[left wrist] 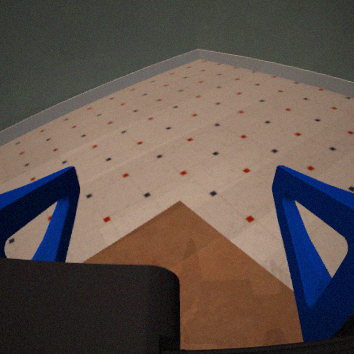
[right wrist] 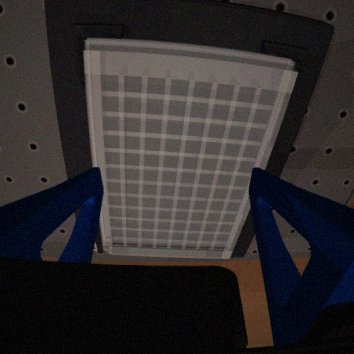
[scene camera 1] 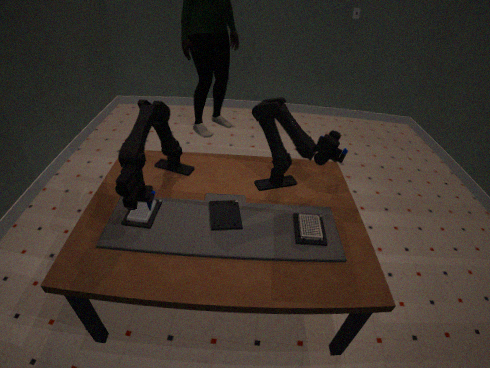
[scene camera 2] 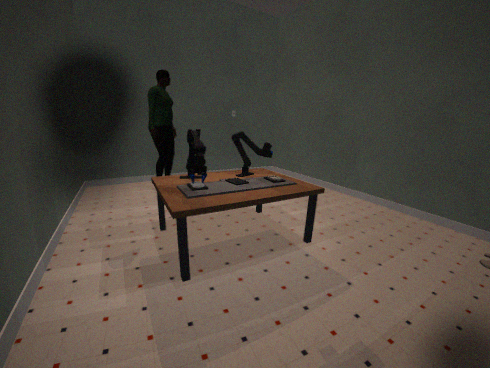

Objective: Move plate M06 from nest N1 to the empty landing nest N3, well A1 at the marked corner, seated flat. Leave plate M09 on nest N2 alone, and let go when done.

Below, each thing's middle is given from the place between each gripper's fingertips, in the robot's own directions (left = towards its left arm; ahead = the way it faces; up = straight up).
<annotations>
Right now the clear well plate [right wrist: 175, 128] is 1 cm below my right hand and 1 cm behind it. Round my right hand: black nest [scene camera 1: 225, 215] 33 cm to the left, 8 cm behind, 2 cm below.
The black nest is 440 mm to the right of my left hand, 410 mm ahead of it and 170 mm below it. Round my left hand: clear well plate 770 mm to the right, 480 mm ahead, 170 mm below.
</annotations>
